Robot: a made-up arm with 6 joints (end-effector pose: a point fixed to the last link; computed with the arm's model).
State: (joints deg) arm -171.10 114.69 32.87 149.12 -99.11 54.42
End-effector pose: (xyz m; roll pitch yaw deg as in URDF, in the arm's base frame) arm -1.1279 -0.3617 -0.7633 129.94 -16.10 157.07
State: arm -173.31 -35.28 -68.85 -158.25 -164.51 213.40
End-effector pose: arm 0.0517 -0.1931 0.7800 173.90 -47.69 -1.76
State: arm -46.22 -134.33 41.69 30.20 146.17 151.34
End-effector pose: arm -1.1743 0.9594 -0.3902 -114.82 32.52 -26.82
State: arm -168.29 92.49 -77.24 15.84 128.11 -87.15
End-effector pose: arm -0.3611 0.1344 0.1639 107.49 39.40 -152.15
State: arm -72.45 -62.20 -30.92 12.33 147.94 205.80
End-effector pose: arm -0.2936 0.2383 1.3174 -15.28 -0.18 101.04
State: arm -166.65 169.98 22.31 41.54 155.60 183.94
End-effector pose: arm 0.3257 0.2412 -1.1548 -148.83 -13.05 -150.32
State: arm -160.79 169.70 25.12 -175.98 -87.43 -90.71
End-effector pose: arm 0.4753 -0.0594 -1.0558 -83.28 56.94 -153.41
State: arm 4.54 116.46 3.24 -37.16 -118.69 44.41
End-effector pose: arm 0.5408 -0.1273 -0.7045 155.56 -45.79 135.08
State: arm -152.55 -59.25 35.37 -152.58 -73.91 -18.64
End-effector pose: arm 0.8561 0.2316 1.6904 16.47 -11.98 0.56
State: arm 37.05 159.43 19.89 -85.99 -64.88 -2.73
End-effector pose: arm -0.2597 -0.2147 -0.9080 -126.06 13.14 149.00
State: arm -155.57 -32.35 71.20 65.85 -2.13 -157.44
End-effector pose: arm 0.8079 0.4627 1.9694 -96.97 -77.18 33.22
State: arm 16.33 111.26 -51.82 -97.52 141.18 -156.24
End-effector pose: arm 0.1882 0.0842 0.0032 71.35 -17.77 -24.41
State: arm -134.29 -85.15 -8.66 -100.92 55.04 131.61
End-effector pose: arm 0.4970 0.4517 1.1664 32.80 -31.39 155.20
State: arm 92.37 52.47 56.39 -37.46 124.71 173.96
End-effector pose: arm 0.1032 1.5940 0.9627 -44.07 -37.74 -48.41
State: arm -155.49 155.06 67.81 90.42 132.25 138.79
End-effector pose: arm -0.6292 -0.2886 -1.2898 -142.50 -42.17 -62.58
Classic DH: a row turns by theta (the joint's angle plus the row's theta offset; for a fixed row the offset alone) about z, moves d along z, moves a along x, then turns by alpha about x. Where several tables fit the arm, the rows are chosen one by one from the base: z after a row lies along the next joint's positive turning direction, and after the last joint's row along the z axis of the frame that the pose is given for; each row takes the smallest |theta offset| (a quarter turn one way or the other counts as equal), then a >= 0, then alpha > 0; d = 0 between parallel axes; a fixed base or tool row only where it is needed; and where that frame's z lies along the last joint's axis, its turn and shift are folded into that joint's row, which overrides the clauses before.
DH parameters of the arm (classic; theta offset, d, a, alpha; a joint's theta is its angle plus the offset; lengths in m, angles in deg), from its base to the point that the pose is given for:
joint 1: 0 0.4 0 -90
joint 2: -90 0 1.052 180
joint 3: 0 0 0 -90
joint 4: 0 -0.747 0 90
joint 5: 0 0.213 0 -90
joint 6: 90 0 0 90
tool (fixed): -90 0 0 0

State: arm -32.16 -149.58 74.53 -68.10 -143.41 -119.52
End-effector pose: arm -1.0637 0.5750 -0.8852 12.82 -45.93 20.51
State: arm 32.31 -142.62 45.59 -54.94 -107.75 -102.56
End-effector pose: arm -1.1203 -0.8533 -0.3701 15.20 -35.80 106.31
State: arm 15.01 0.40 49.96 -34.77 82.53 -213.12
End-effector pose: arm 0.6097 -0.0177 1.9417 4.76 -38.85 -118.44
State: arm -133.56 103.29 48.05 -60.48 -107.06 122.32
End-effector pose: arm -0.9701 -0.8679 -0.5612 27.92 1.58 -9.89
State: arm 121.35 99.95 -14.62 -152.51 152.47 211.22
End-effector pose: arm -0.4923 0.4450 -0.4203 84.70 -77.68 30.23
